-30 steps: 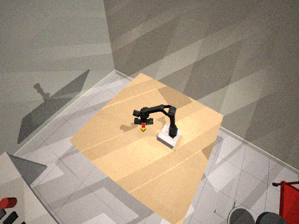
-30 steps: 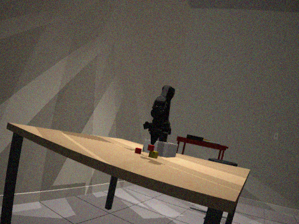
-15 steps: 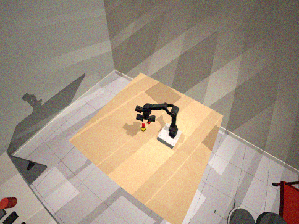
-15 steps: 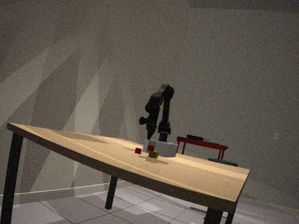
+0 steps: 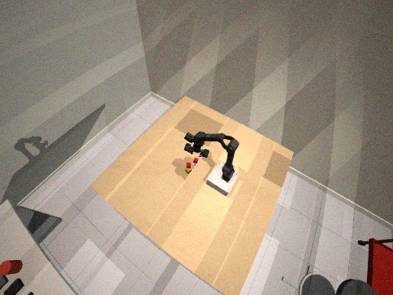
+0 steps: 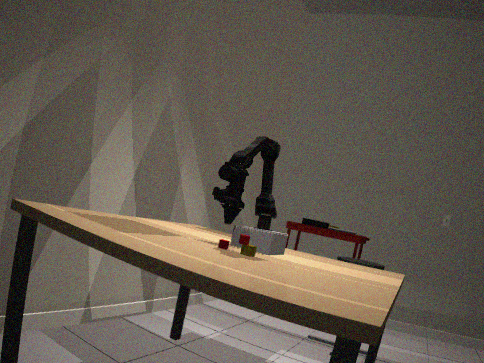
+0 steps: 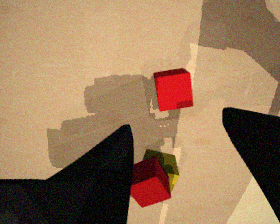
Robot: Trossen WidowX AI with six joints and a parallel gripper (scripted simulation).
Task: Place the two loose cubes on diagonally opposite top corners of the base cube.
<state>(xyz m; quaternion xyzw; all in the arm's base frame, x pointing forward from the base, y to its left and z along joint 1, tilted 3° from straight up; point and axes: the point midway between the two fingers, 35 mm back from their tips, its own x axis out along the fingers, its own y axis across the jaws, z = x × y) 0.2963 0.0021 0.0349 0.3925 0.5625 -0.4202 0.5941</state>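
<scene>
Right now the yellow cube is 1 cm behind my gripper tip, 11 cm to the left of it and 8 cm below it.
</scene>
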